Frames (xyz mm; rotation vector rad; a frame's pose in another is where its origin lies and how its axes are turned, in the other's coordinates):
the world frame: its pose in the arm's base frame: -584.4 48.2 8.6 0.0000 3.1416 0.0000
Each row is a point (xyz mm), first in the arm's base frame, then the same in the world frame.
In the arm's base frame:
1: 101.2 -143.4 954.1
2: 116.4 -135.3 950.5
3: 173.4 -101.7 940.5
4: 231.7 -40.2 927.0
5: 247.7 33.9 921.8
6: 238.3 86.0 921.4
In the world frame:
1: -685.6 -191.6 -945.5
2: -700.8 -183.5 -941.9
3: -757.8 -149.9 -931.9
4: -816.1 -88.4 -918.4
5: -832.1 -14.3 -913.2
6: -822.7 37.8 -912.8

